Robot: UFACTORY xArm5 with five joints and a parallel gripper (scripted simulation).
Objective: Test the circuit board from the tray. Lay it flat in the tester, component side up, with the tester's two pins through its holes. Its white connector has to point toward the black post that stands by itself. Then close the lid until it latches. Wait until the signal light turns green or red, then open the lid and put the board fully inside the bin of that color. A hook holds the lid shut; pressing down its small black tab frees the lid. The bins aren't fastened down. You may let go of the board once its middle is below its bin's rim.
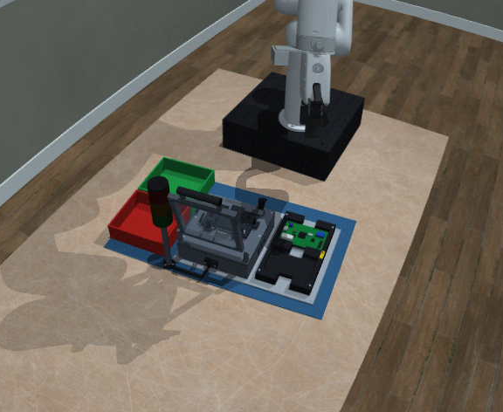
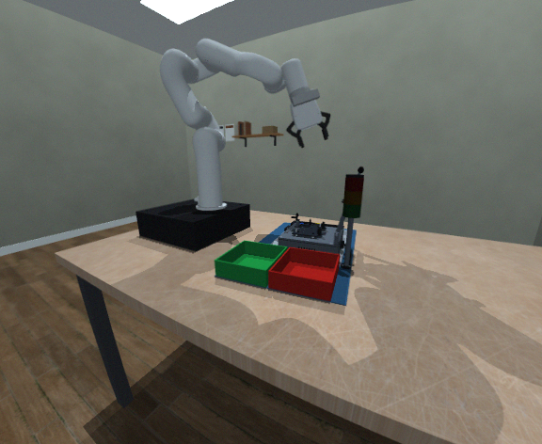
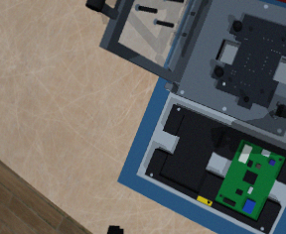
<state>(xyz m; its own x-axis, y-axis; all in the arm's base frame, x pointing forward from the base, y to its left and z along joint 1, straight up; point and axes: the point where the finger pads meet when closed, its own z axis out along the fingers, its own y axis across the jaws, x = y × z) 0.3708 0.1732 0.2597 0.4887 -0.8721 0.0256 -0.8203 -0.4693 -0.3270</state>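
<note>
Right now my hand is 30 mm past the green circuit board and 340 mm above it. Also, from my hand: lid (170 mm ahead, 140 mm to the right, 180 mm below); then red bin (120 mm ahead, 350 mm to the right, 350 mm below); then black latch (20 mm behind, 110 mm to the right, 270 mm below).
</note>
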